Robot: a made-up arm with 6 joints.
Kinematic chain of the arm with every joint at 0, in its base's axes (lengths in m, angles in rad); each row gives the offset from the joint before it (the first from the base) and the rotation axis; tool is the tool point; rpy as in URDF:
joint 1: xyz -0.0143 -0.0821 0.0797 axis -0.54 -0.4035 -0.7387
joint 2: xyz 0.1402 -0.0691 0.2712 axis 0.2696 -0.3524 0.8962
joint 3: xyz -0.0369 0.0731 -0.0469 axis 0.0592 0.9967 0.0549
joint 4: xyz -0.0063 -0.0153 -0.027 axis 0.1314 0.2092 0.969
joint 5: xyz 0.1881 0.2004 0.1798 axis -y
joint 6: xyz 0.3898 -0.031 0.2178 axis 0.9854 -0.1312 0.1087
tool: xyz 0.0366 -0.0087 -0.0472 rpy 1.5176 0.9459 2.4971
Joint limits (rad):
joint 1: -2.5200..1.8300
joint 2: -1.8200..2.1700
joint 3: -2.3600..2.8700
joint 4: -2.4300..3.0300
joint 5: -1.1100..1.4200
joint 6: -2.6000..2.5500
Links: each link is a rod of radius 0.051 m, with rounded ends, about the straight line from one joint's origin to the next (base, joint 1, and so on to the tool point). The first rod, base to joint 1, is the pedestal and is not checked.
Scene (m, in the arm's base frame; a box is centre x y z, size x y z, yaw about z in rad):
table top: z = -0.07
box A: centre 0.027 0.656 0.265 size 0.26 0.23 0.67 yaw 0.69
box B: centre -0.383 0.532 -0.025 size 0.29 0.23 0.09 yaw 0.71
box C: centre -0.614 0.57 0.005 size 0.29 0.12 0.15 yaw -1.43
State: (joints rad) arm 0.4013 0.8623 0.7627 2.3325 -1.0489 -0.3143
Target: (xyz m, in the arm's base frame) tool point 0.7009 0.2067 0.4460
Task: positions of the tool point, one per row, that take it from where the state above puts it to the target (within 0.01 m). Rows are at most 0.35 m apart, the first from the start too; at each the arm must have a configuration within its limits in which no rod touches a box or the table.
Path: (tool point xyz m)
1: -0.4392 0.1093 0.6682
2: -0.2020 0.2472 0.8225
3: 0.1184 0.3351 0.8519
4: 0.2982 0.4498 0.7047
5: 0.5208 0.4075 0.5556
6: 0.7009 0.2066 0.4460

